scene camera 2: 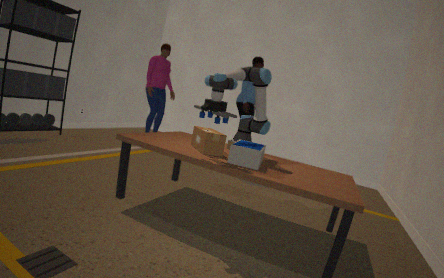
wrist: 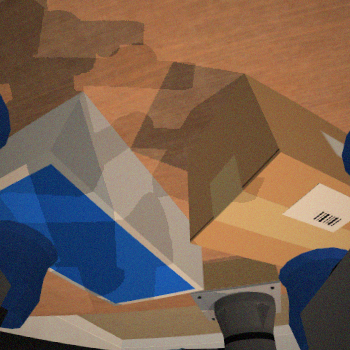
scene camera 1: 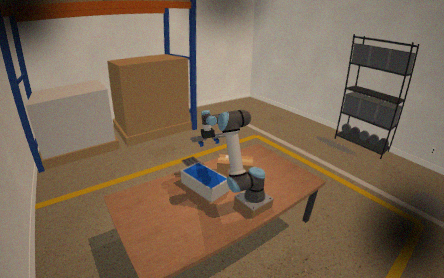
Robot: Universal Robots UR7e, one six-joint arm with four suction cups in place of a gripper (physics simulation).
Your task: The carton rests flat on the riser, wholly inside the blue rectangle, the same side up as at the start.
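Seen in the pictures: hand at its tool point: [scene camera 2: 213, 119] [wrist: 169, 207] [scene camera 1: 208, 143]; arm's base at its link origin: [wrist: 243, 303] [scene camera 1: 254, 196].
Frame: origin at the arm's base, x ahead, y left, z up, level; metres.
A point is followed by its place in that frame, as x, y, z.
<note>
The brown carton [scene camera 1: 235, 161] [scene camera 2: 210, 142] @(0.514, -0.111, 0.011) [wrist: 260, 205] @(0.479, -0.114, 0.074) stands on the wooden table with its taped, barcode-labelled top facing up. It is beside the riser [scene camera 1: 202, 190] @(0.321, 0.232, -0.012) [scene camera 2: 244, 157] @(0.592, 0.151, -0.018) [wrist: 150, 220] @(0.423, 0.038, 0.010), a pale grey box whose top bears the blue rectangle [scene camera 1: 200, 175] @(0.423, 0.168, 0.045) [scene camera 2: 248, 145] @(0.465, 0.138, 0.044) [wrist: 95, 215] @(0.499, 0.069, 0.044). A narrow strip of table shows between them in the wrist view. My gripper [scene camera 1: 209, 142] @(0.621, -0.086, 0.171) [scene camera 2: 214, 117] @(0.621, -0.086, 0.171) is open, with nothing on its four blue cups. It hangs above the carton, apart from it. In the wrist view the cups partly cover the carton's near side and the blue rectangle.
The arm's base [scene camera 1: 254, 202] @(-0.048, 0.061, 0.006) is bolted to the table [scene camera 1: 150, 220] @(0.350, 0.679, -0.076) [scene camera 2: 310, 175] @(0.339, 0.590, -0.076) near the riser. A person in pink [scene camera 2: 159, 75] stands behind the table, and another person [scene camera 2: 245, 92] is partly hidden by the arm. A black shelf unit [scene camera 1: 375, 94] [scene camera 2: 70, 72] stands farther off.
</note>
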